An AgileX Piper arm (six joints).
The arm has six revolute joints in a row. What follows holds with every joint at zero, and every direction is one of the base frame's. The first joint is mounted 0.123 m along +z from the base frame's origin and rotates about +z. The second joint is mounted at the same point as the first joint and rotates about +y. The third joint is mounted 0.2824 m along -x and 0.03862 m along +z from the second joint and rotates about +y. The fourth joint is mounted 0.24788 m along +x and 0.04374 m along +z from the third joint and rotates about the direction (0.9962, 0, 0.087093). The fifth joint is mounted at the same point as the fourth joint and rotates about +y. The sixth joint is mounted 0.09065 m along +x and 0.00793 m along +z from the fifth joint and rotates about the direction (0.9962, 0, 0.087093). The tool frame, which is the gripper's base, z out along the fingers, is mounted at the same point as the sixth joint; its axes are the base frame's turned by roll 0, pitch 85 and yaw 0 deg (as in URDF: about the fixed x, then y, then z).
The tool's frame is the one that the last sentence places.
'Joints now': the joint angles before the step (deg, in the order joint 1, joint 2, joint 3, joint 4, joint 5, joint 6). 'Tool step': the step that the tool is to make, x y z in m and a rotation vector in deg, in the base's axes. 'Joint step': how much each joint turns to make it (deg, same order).
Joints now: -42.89, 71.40, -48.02, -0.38, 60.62, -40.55
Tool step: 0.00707, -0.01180, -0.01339, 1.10, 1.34, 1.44
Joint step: -1.12, 4.13, -0.35, 0.38, -2.06, -2.73
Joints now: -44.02, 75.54, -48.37, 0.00, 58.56, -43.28
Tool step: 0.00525, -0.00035, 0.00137, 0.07, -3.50, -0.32
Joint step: -0.11, 0.00, -0.13, 2.89, -2.31, -0.94
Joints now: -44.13, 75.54, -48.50, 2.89, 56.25, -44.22
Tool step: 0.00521, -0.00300, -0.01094, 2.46, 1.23, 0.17
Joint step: 0.00, 2.77, 0.00, 1.12, -0.14, -0.63
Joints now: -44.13, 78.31, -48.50, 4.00, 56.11, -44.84
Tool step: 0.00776, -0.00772, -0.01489, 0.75, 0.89, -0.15
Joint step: 0.01, 3.79, -0.05, 0.00, -2.59, -0.01
